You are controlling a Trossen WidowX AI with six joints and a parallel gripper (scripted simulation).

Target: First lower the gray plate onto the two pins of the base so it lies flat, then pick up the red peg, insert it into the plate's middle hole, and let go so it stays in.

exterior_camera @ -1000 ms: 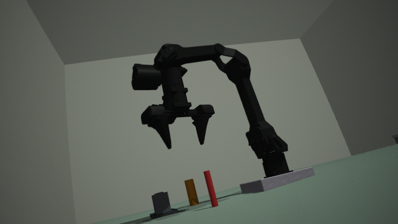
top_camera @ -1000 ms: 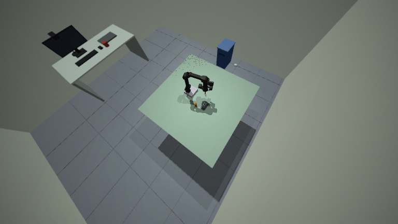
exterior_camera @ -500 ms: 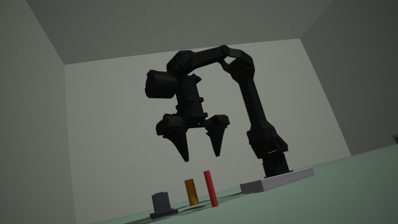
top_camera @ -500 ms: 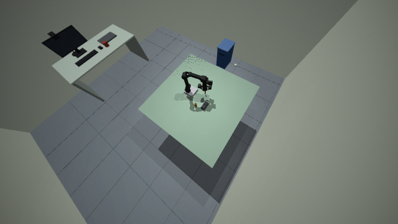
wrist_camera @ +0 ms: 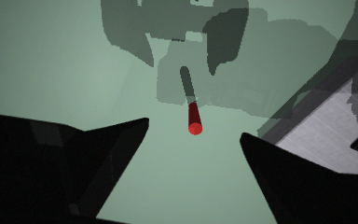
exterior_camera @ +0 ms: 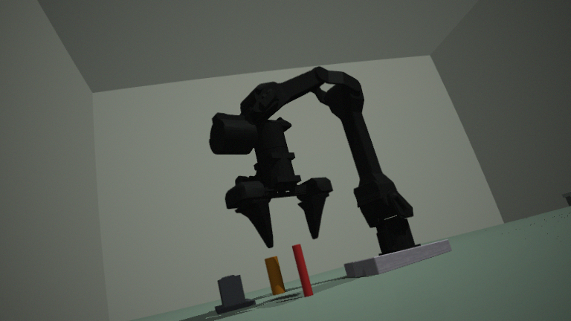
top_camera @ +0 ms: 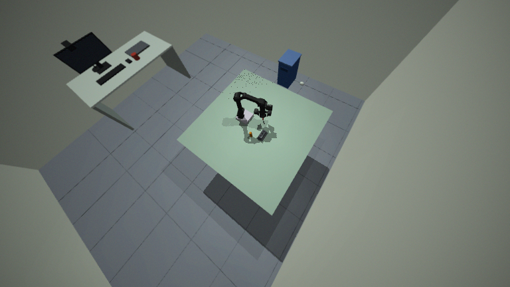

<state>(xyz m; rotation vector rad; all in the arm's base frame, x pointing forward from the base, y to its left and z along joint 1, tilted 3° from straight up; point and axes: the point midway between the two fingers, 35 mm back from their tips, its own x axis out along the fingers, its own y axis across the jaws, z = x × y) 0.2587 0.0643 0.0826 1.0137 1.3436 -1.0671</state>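
Right now the red peg is 40 mm below my gripper tip. Also, from my gripper tip: gray plate: 70 mm ahead, 190 mm to the right, 40 mm below; orange cylinder: 40 mm behind, 240 mm to the right, 40 mm below.
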